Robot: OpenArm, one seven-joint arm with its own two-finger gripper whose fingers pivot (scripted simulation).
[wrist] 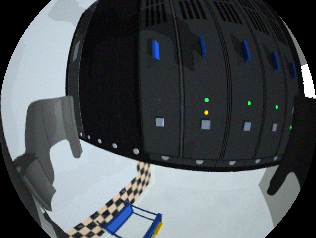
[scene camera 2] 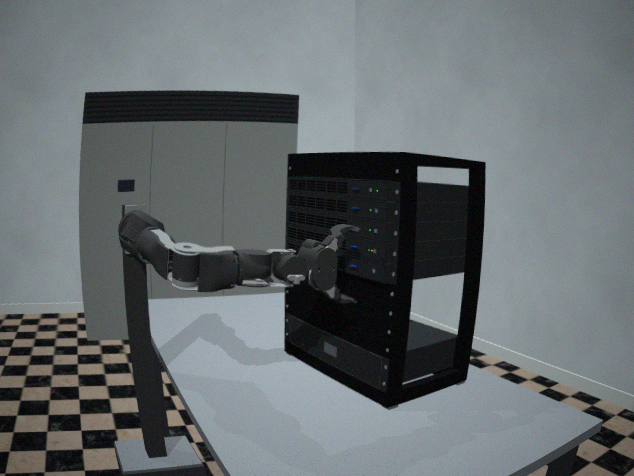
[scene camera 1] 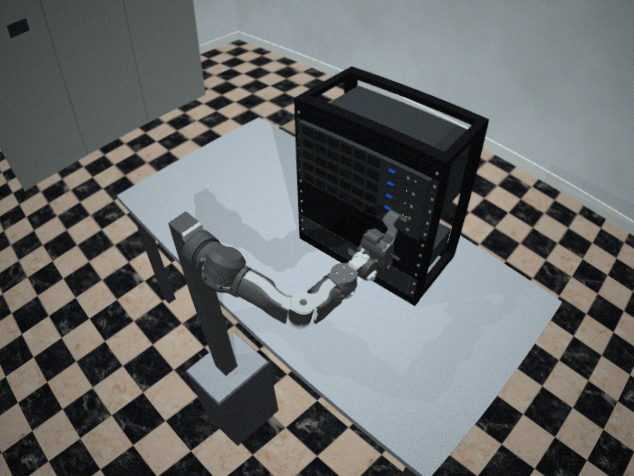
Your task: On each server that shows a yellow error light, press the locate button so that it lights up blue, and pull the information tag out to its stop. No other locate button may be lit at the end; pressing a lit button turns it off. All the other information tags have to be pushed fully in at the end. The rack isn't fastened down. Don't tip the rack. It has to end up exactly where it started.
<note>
I see my gripper [scene camera 2: 352, 264] and an arm's post [scene camera 2: 135, 275].
My gripper shows as well in the wrist view [wrist: 154, 142] and in scene camera 1 [scene camera 1: 396, 235]. The arm's post is seen too in scene camera 1 [scene camera 1: 206, 302].
</note>
